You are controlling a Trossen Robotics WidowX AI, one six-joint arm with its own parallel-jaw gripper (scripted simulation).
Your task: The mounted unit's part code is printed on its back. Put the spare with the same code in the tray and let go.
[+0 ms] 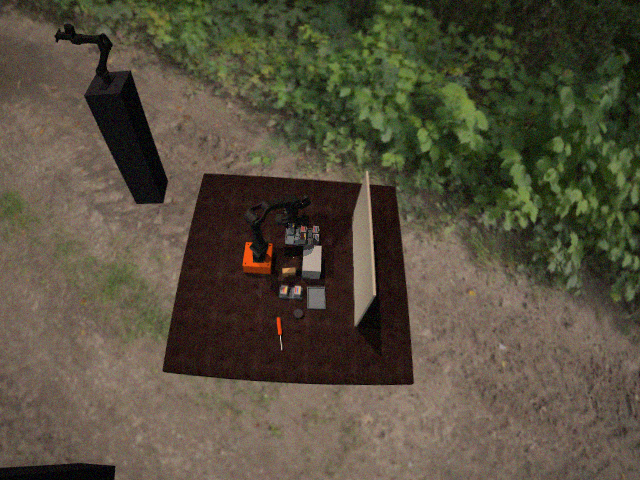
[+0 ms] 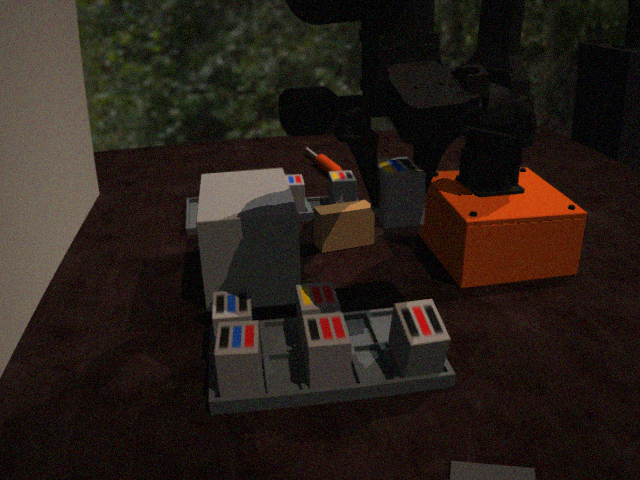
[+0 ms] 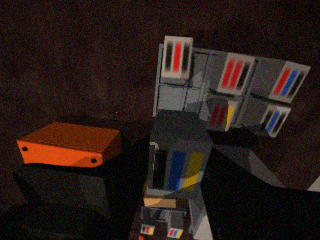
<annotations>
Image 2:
gripper: 396, 205
grey spare: 403, 187, held by the gripper
tan block: 339, 226
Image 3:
gripper: 174, 140
</annotations>
